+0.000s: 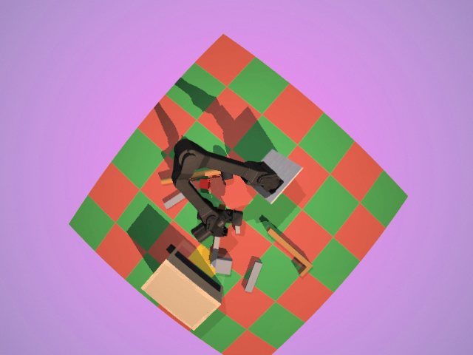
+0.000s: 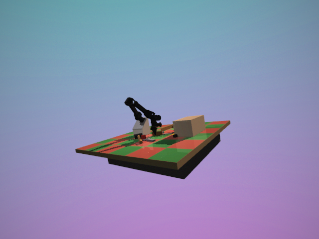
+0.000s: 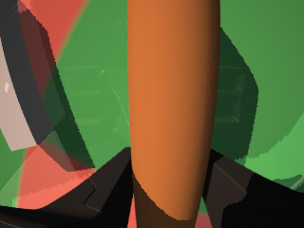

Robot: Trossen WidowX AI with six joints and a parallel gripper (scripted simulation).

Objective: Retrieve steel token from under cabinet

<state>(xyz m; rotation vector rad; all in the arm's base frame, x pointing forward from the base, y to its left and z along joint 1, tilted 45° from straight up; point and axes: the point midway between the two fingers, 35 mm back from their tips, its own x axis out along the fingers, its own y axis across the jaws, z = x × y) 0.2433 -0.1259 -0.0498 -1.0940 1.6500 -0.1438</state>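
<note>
My gripper tip is 1 cm past the pale bar and 9 cm to the right of it. From my gripper tip the other things lie so: grey block: 18 cm ahead, 18 cm to the left, 1 cm above; then grey t-shaped tool: 7 cm ahead, 18 cm to the right; then red cube: 4 cm behind, 14 cm to the right, 1 cm above.
</note>
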